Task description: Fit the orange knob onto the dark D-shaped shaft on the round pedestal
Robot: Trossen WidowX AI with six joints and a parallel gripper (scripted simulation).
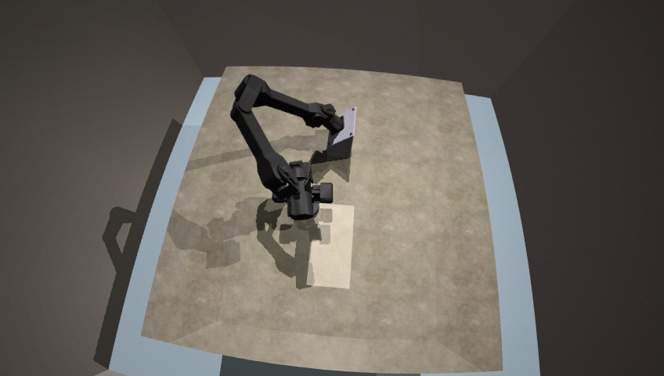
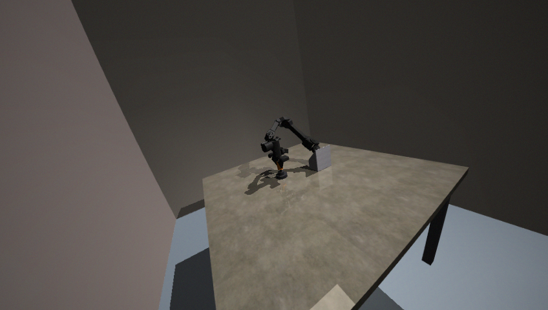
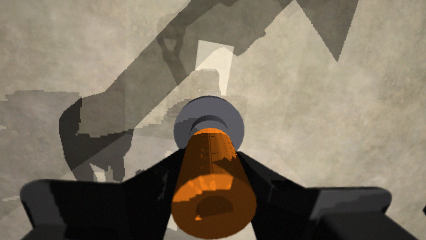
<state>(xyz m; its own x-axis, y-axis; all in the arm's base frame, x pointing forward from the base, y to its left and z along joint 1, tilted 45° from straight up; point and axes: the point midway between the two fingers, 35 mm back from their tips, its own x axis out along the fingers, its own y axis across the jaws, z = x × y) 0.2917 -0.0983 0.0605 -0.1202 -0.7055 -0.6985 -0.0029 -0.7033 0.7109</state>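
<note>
Now: gripper tip 20 mm below the orange knob. From my gripper tip the other things lie so: pedestal: 40 mm below.
</note>
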